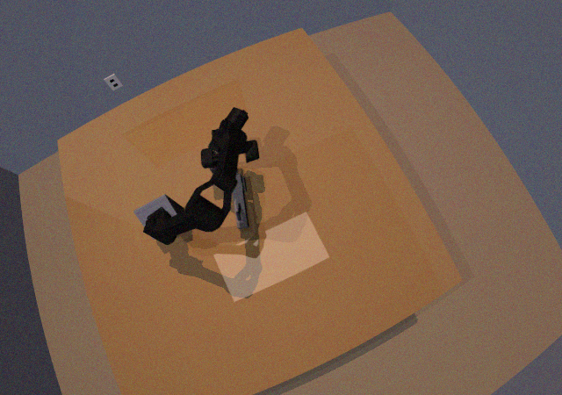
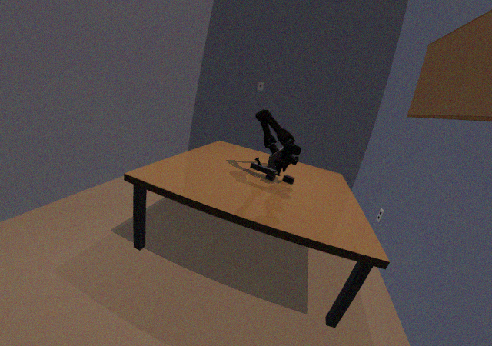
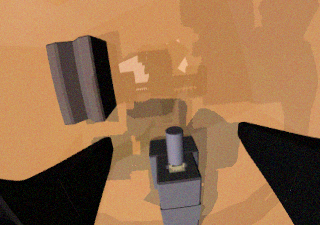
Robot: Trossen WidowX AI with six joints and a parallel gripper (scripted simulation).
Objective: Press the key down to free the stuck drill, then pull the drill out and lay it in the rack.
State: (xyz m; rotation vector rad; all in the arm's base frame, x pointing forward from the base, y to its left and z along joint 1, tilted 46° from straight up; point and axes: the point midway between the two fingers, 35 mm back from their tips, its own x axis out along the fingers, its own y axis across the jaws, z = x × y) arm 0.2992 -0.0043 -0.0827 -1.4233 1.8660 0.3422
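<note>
Now: the drill 60 mm to the right of my gripper tip, 30 mm behind it and 20 mm below it. Also, from my gripper tip: dark block (70 mm to the left, 50 mm below, 50 mm behind); then grey block (120 mm to the right, 50 mm behind, 30 mm below).
</note>
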